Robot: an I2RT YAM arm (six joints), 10 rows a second.
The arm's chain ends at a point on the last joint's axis. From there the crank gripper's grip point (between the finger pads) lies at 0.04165 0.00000 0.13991 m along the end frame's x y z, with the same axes.
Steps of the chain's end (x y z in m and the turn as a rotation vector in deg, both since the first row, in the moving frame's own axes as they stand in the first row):
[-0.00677, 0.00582, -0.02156, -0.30, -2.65, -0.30]
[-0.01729, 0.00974, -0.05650, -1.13, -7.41, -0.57]
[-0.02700, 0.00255, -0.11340, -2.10, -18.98, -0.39]
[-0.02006, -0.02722, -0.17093, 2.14, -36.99, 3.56]
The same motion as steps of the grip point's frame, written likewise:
[-0.01328, 0.00636, -0.01979, -0.30, -2.65, -0.30]
[-0.03567, 0.01222, -0.05232, -1.13, -7.41, -0.57]
[-0.07474, 0.00771, -0.10755, -2.10, -18.98, -0.39]
[-0.11246, -0.03287, -0.17409, 2.14, -36.99, 3.56]

